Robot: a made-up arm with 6 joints. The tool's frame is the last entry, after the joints. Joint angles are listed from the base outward.
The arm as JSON. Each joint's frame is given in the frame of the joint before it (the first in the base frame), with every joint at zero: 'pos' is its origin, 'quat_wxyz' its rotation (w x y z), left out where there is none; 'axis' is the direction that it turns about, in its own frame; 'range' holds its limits. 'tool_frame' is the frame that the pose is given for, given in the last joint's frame.
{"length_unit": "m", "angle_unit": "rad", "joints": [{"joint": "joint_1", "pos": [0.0, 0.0, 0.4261], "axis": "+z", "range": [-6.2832, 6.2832]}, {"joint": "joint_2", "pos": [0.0, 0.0, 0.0], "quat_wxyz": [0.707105, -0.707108, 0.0, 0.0], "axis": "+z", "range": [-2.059, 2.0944]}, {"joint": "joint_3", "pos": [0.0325, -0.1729, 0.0], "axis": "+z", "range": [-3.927, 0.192]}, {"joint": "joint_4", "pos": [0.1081, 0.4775, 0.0], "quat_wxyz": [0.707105, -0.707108, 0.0, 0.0], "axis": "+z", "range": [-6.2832, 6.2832]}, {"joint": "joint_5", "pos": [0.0, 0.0, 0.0], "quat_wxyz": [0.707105, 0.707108, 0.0, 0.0], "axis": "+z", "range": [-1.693, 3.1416]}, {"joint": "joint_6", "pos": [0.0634, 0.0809, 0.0], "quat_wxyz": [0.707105, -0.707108, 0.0, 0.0], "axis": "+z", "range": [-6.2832, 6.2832]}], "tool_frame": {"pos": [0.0, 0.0, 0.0]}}
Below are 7 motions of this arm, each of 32 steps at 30 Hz.
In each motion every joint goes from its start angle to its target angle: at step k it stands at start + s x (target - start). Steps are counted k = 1, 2, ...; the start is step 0. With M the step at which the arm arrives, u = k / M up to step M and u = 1 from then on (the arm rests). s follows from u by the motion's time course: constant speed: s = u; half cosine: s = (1 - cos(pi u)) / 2; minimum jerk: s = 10 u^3 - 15 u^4 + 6 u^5.
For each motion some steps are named. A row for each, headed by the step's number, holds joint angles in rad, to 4 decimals.
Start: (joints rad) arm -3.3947 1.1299 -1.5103 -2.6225 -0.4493 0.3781
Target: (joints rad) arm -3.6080 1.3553 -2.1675 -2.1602 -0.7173 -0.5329
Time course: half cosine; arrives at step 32
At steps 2, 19, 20, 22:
2: -3.3967 1.1321 -1.5166 -2.6181 -0.4519 0.3693
19: -3.5323 1.2753 -1.9343 -2.3243 -0.6222 -0.2096
20: -3.5422 1.2857 -1.9646 -2.3029 -0.6346 -0.2517
22: -3.5606 1.3052 -2.0215 -2.2629 -0.6577 -0.3305

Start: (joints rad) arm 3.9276 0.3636 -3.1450 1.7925 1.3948 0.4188
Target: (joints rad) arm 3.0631 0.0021 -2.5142 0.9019 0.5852 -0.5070
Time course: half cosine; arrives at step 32
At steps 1, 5, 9, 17, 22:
1: 3.9255 0.3627 -3.1435 1.7904 1.3929 0.4166
5: 3.8766 0.3423 -3.1078 1.7399 1.3470 0.3641
9: 3.7696 0.2975 -3.0297 1.6297 1.2468 0.2496
17: 3.4530 0.1651 -2.7987 1.3036 0.9503 -0.0895
22: 3.2552 0.0824 -2.6544 1.0998 0.7651 -0.3013

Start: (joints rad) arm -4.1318 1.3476 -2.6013 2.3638 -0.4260 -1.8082
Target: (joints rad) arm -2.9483 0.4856 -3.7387 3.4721 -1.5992 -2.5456
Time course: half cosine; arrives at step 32
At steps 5, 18, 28, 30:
5: -4.0619 1.2967 -2.6685 2.4292 -0.4953 -1.8517
18: -3.4246 0.8325 -3.2809 3.0261 -1.1270 -2.2488
28: -2.9933 0.5184 -3.6954 3.4299 -1.5545 -2.5175
30: -2.9597 0.4939 -3.7278 3.4615 -1.5879 -2.5385

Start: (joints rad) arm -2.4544 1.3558 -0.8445 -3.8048 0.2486 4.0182
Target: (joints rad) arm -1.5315 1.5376 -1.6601 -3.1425 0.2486 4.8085
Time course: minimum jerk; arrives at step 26
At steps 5, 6, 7, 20, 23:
5: -2.4062 1.3653 -0.8871 -3.7702 0.2486 4.0594
6: -2.3766 1.3711 -0.9132 -3.7490 0.2486 4.0848
7: -2.3392 1.3785 -0.9463 -3.7221 0.2486 4.1169
20: -1.6093 1.5223 -1.5914 -3.1983 0.2486 4.7419
23: -1.5433 1.5353 -1.6496 -3.1510 0.2486 4.7984

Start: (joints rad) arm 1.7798 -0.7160 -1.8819 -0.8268 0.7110 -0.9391
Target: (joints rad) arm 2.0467 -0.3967 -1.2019 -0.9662 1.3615 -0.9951
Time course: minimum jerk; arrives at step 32
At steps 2, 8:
2: 1.7804 -0.7153 -1.8804 -0.8271 0.7124 -0.9392
8: 1.8074 -0.6829 -1.8115 -0.8412 0.7783 -0.9449

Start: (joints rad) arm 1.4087 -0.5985 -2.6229 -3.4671 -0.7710 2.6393
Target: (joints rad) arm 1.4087 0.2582 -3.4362 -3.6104 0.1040 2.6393
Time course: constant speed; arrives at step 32
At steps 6, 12, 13, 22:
6: 1.4087 -0.4379 -2.7754 -3.4940 -0.6069 2.6393
12: 1.4087 -0.2772 -2.9279 -3.5208 -0.4429 2.6393
13: 1.4087 -0.2505 -2.9533 -3.5253 -0.4155 2.6393
22: 1.4087 -0.0095 -3.1820 -3.5656 -0.1694 2.6393

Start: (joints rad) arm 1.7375 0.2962 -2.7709 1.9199 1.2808 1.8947
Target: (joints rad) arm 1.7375 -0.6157 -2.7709 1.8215 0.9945 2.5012
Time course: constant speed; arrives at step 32
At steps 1, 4, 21, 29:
1: 1.7375 0.2677 -2.7709 1.9168 1.2719 1.9137
4: 1.7375 0.1822 -2.7709 1.9076 1.2450 1.9705
21: 1.7375 -0.3022 -2.7709 1.8553 1.0929 2.2927
29: 1.7375 -0.5302 -2.7709 1.8307 1.0213 2.4443

